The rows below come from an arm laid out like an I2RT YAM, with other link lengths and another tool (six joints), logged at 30 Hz.
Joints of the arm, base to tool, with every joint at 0 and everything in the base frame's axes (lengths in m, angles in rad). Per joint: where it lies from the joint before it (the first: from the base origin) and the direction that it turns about. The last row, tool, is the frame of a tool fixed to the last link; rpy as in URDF.
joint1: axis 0 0 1 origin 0 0 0.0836
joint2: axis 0 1 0 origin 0.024 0.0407 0.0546
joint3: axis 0 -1 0 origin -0.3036 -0.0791 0
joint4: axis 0 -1 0 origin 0.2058 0.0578 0.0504
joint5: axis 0 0 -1 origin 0.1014 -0.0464 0.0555
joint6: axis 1 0 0 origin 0.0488 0 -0.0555
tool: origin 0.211 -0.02 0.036 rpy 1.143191 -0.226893 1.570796
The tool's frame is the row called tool.
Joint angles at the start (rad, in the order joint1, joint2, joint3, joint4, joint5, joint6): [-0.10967, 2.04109, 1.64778, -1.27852, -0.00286, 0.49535]
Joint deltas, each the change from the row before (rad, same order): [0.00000, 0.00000, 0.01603, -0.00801, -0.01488, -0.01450]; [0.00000, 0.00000, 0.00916, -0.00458, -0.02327, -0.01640]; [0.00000, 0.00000, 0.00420, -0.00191, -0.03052, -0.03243]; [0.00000, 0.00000, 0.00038, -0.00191, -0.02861, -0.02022]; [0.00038, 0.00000, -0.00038, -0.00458, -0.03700, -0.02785]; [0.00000, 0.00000, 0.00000, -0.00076, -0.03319, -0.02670]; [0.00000, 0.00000, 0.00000, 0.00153, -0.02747, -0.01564]
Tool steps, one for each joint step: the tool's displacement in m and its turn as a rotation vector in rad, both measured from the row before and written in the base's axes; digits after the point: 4 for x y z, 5 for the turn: [0.0043, 0.0037, 0.0027, 0.01522, -0.00989, 0.01299]; [0.0031, 0.0061, 0.0012, 0.02396, -0.00773, 0.01422]; [0.0029, 0.0085, 0.0002, 0.03257, -0.00773, 0.02960]; [0.0010, 0.0079, -0.0002, 0.03005, -0.00351, 0.01759]; [0.0003, 0.0106, -0.0001, 0.03928, -0.00265, 0.02459]; [0.0016, 0.0093, 0.0003, 0.03492, -0.00718, 0.02319]; [0.0019, 0.0074, 0.0005, 0.02812, -0.00750, 0.01277]
